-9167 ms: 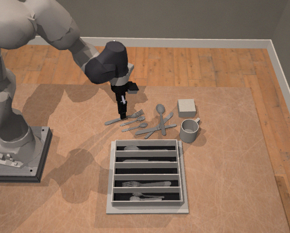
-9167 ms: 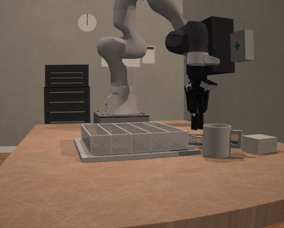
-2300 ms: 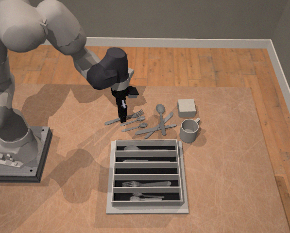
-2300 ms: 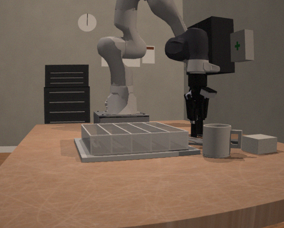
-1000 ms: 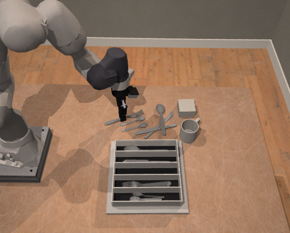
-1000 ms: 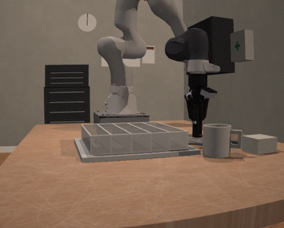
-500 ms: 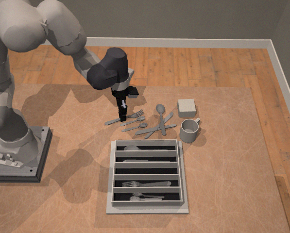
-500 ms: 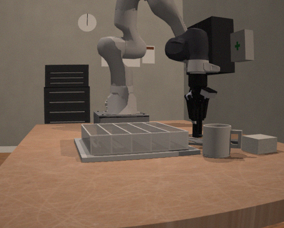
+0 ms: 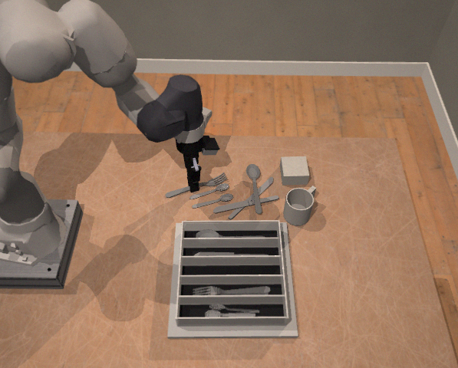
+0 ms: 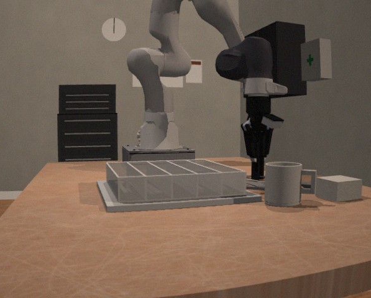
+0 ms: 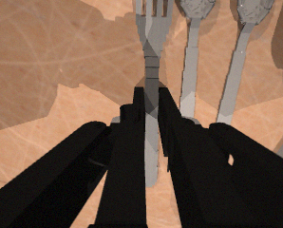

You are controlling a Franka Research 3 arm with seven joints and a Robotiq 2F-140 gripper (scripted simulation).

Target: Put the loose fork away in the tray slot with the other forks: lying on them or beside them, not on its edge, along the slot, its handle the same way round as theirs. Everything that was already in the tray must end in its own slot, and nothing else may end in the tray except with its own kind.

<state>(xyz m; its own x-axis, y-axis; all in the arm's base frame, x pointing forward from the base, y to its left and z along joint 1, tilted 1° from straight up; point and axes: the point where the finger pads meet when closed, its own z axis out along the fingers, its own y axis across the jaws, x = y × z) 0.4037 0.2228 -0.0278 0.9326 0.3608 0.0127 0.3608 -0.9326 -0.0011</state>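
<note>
Right now the five-slot tray is 12 cm ahead of my hand and 30 cm to the right of it. From my hand the other things lie so: mug (32 cm ahead, 9 cm to the right); block (32 cm ahead, 6 cm to the left, 1 cm below); knife (15 cm ahead, 25 cm to the right, 1 cm below).
</note>
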